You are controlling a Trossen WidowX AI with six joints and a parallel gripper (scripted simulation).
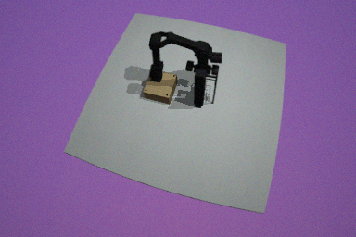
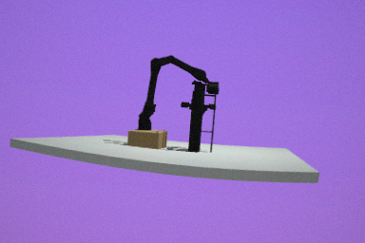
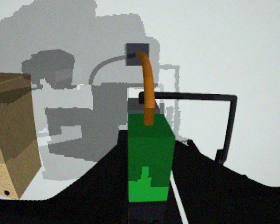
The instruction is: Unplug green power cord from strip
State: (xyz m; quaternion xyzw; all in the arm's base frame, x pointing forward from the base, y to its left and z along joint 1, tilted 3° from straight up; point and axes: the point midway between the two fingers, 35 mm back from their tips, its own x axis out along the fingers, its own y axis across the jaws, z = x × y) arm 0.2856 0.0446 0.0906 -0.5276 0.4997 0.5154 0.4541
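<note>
My gripper tip is 13 cm to the left of the tall black column, 2 cm below it and 1 cm short of it. Round my gripper tip: dark grey block 15 cm below, 5 cm to the left, 1 cm behind; green plug 3 cm to the right, 1 cm ahead.
</note>
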